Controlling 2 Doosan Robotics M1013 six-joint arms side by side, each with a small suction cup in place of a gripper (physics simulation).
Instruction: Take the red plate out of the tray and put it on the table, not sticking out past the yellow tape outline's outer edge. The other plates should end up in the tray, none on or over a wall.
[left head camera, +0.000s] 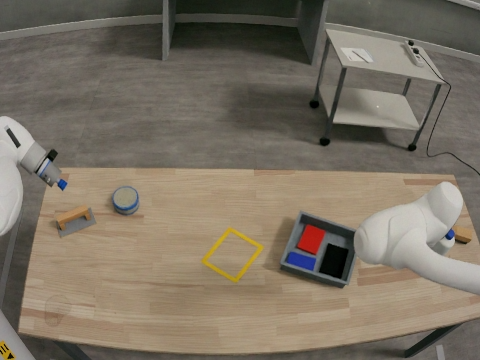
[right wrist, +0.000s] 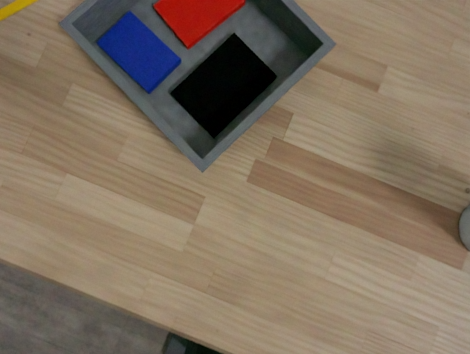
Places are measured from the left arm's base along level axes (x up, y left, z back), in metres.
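Pixels of known places: left hand, its tool point: (left head camera: 65, 186).
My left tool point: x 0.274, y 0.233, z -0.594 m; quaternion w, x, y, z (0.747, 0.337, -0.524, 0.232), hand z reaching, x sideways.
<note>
Behind a point stands the place of what it marks.
The grey tray (left head camera: 315, 277) {x 0.021, y -0.563, z -0.467 m} (right wrist: 182, 140) {x 0.050, y -0.632, z -0.442 m} stands right of the middle of the table. The red plate (left head camera: 311, 239) {x 0.014, y -0.563, z -0.622 m} (right wrist: 200, 17) {x 0.013, y -0.575, z -0.606 m}, the blue plate (left head camera: 301, 260) {x 0.014, y -0.521, z -0.538 m} (right wrist: 139, 52) {x 0.013, y -0.523, z -0.528 m} and the black plate (left head camera: 334, 260) {x 0.012, y -0.640, z -0.536 m} (right wrist: 224, 85) {x 0.012, y -0.643, z -0.536 m} lie inside it, apart from each other. The yellow tape outline (left head camera: 218, 271) {x 0.001, y -0.251, z -0.499 m} (right wrist: 18, 7) {x 0.001, y -0.344, z -0.518 m} is on the table left of the tray, with no plate on it. My left gripper (left head camera: 62, 184) is open, its blue suction cup bare, above the table's back left corner. My right gripper's suction cup does not show; the white arm hides that area in the head view.
A round tin (left head camera: 125, 200) {x 0.044, y 0.080, z -0.728 m} and a trowel (left head camera: 75, 221) {x 0.003, y 0.279, z -0.647 m} are at the table's left. A white, blue-capped object (left head camera: 444, 243) {x 0.178, y -1.023, z -0.486 m} and a wooden block (left head camera: 463, 234) {x 0.049, y -1.247, z -0.601 m} show at the right, partly behind the right arm (left head camera: 400, 232) {x 0.599, y -0.583, z -0.267 m}. A cart (left head camera: 382, 72) stands behind the table.
</note>
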